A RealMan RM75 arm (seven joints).
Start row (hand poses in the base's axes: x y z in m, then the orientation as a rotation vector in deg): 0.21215 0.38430 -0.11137 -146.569 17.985 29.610
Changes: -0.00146 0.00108 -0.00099 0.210 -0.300 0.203; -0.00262 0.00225 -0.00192 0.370 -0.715 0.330; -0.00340 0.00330 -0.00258 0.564 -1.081 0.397; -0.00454 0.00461 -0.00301 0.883 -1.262 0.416; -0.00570 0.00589 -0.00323 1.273 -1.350 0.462; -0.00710 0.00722 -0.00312 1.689 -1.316 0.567; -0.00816 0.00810 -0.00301 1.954 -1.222 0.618; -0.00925 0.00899 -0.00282 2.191 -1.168 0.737; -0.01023 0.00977 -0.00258 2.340 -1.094 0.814; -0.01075 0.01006 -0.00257 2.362 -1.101 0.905; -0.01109 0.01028 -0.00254 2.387 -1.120 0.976; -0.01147 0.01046 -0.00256 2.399 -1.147 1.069; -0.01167 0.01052 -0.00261 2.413 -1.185 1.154; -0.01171 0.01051 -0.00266 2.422 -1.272 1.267; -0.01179 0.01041 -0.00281 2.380 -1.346 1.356
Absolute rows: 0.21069 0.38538 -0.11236 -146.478 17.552 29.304; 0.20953 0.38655 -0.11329 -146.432 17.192 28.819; 0.20875 0.38760 -0.11395 -146.327 16.914 28.377; 0.20761 0.38891 -0.11438 -146.054 16.721 28.162; 0.20645 0.39019 -0.11460 -145.705 16.504 28.079; 0.20505 0.39152 -0.11449 -145.326 16.248 28.176; 0.20399 0.39240 -0.11438 -145.067 16.130 28.324; 0.20290 0.39329 -0.11419 -144.861 15.923 28.445; 0.20192 0.39407 -0.11395 -144.725 15.804 28.573; 0.20140 0.39436 -0.11394 -144.729 15.680 28.597; 0.20106 0.39458 -0.11391 -144.727 15.576 28.600; 0.20068 0.39476 -0.11393 -144.745 15.446 28.599; 0.20048 0.39482 -0.11398 -144.761 15.322 28.582; 0.20044 0.39481 -0.11403 -144.797 15.146 28.511; 0.20036 0.39471 -0.11418 -144.874 15.022 28.447
